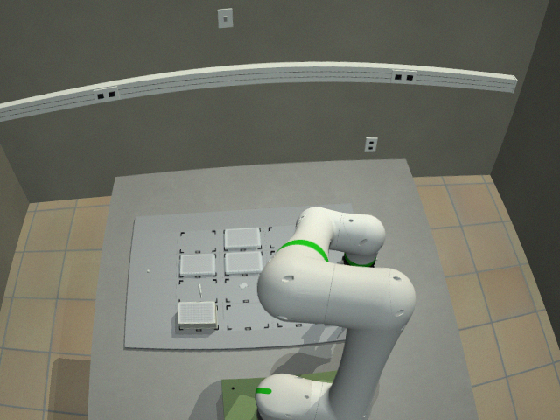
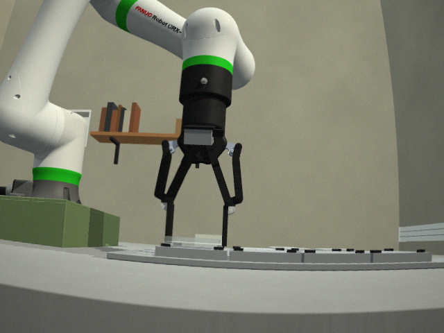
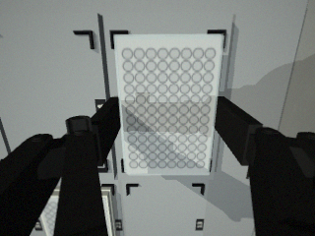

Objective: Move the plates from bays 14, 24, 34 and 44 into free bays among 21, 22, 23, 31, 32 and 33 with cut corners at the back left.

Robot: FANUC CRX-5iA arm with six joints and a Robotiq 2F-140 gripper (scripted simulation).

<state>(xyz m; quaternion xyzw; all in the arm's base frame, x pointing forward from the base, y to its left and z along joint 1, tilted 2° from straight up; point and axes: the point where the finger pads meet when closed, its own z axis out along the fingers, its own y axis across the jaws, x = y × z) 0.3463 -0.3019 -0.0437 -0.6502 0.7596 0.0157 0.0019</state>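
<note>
My hand is 31 cm to the right of the white scrap, 17 cm short of it and 4 cm above it. Also, from my hand: dark stick 24 cm ahead, 12 cm to the left, 4 cm below; thin white stick 46 cm to the left, 18 cm ahead, 4 cm below; sealed deep-well block 49 cm to the left, 8 cm ahead, 2 cm below.
</note>
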